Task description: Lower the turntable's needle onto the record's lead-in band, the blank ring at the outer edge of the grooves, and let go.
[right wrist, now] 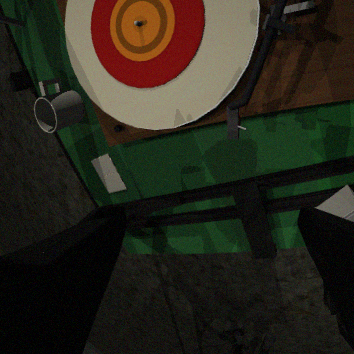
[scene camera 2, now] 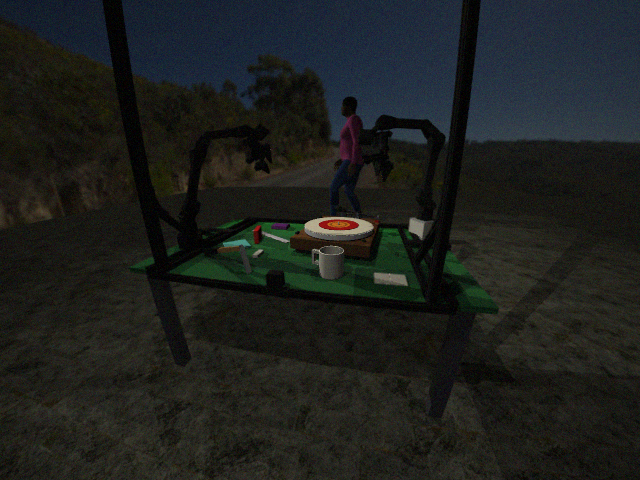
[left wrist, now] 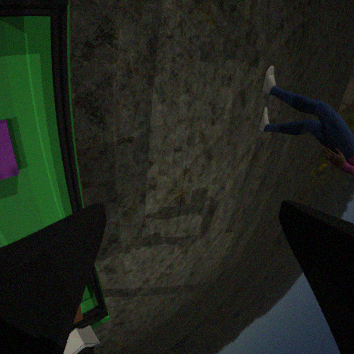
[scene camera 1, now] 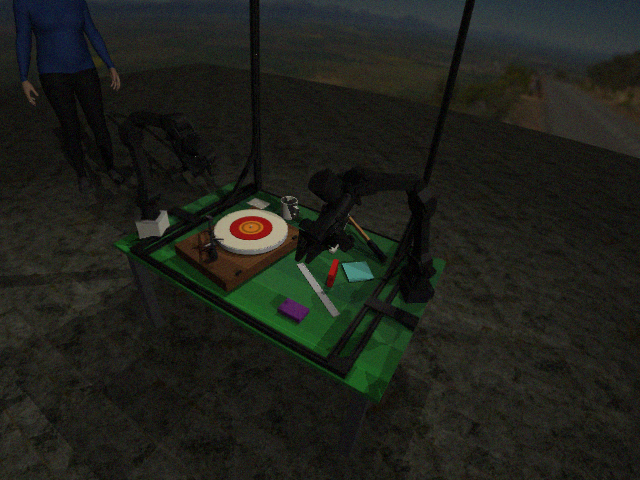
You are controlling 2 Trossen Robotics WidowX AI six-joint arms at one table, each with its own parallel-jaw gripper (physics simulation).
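Places are measured from the left arm's base along level axes (x ahead, y left, z up), in millimetres.
Pixels of known places: left gripper, fingertip midpoint: (scene camera 2: 270,168) (left wrist: 194,211) (scene camera 1: 301,262); right gripper, fingertip midpoint: (right wrist: 214,216) (scene camera 2: 380,178) (scene camera 1: 200,180); left arm's base, link origin: (scene camera 2: 189,232) (scene camera 1: 417,282); right arm's base, link origin: (scene camera 2: 424,219) (left wrist: 83,351) (scene camera 1: 151,215).
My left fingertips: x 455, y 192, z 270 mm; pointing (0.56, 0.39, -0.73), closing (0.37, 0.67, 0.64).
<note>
Ahead of a thing's pixels: the offset from my left fingertips to its middle. "spot": to the spot under its first point.
The turntable's brown base (scene camera 1: 228,274) (scene camera 2: 356,249) (right wrist: 320,75) carries a record (scene camera 1: 273,237) (scene camera 2: 364,227) (right wrist: 225,65) with a wide cream outer area, a red ring and an orange centre. The lead-in band cannot be made out. The dark tonearm @[spot: dx +310, dy -416, dz -247 mm] (scene camera 1: 210,244) (right wrist: 260,67) is beside the record, outside its edge; its headshell @[dx +327, dy -560, dz -217 mm] (right wrist: 233,122) has a small pale finger lift. The needle is hidden. My right gripper (scene camera 1: 201,181) (scene camera 2: 382,173) (right wrist: 214,216) is open and empty, high and away from the headshell. My left gripper (scene camera 1: 310,254) (scene camera 2: 266,159) (left wrist: 194,211) is open and empty above the table.
A mug @[dx -18, dy -740, dz -278 mm] (scene camera 1: 289,208) (scene camera 2: 332,262) (right wrist: 69,110) and a white card @[dx +137, dy -869, dz -324 mm] (scene camera 1: 258,203) (scene camera 2: 390,279) (right wrist: 109,174) lie near the turntable. A purple block @[dx +5, dy -128, dz -317 mm] (scene camera 1: 293,310), grey strip @[dx -89, dy -243, dz -325 mm] (scene camera 1: 317,289), red block @[dx -155, dy -289, dz -296 mm] (scene camera 1: 332,273) and teal pad @[dx -262, dy -323, dz -321 mm] (scene camera 1: 357,272) are on the table. Dark frame posts (scene camera 1: 255,93) (scene camera 2: 457,134) stand upright.
</note>
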